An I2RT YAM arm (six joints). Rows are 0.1 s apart.
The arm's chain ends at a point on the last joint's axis. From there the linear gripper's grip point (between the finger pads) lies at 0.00 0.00 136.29 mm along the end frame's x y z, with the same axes.
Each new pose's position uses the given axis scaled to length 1; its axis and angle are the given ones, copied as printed.
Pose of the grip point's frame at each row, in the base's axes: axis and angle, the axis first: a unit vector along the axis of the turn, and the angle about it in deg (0 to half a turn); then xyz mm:
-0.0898 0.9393 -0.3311 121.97 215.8 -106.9 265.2
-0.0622 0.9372 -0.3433 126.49 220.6 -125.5 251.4
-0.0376 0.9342 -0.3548 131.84 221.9 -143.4 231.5
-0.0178 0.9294 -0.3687 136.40 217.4 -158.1 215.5
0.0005 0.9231 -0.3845 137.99 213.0 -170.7 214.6
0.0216 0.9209 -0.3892 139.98 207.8 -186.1 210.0
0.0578 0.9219 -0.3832 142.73 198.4 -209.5 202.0
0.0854 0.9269 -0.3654 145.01 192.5 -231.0 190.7
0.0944 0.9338 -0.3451 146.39 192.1 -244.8 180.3
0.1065 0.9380 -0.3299 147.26 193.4 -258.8 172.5
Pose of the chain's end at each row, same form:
-0.0898 0.9393 -0.3311 121.97 101.0 -52.5 314.5
-0.0622 0.9372 -0.3433 126.49 113.3 -62.4 306.8
-0.0376 0.9342 -0.3548 131.84 124.0 -71.9 293.8
-0.0178 0.9294 -0.3687 136.40 128.5 -79.3 282.3
0.0005 0.9231 -0.3845 137.99 128.8 -86.3 280.7
0.0216 0.9209 -0.3892 139.98 129.1 -97.9 277.9
0.0578 0.9219 -0.3832 142.73 127.7 -118.3 274.5
0.0854 0.9269 -0.3654 145.01 127.8 -140.3 269.2
0.0944 0.9338 -0.3451 146.39 129.8 -157.2 264.1
0.1065 0.9380 -0.3299 147.26 133.1 -173.3 259.8

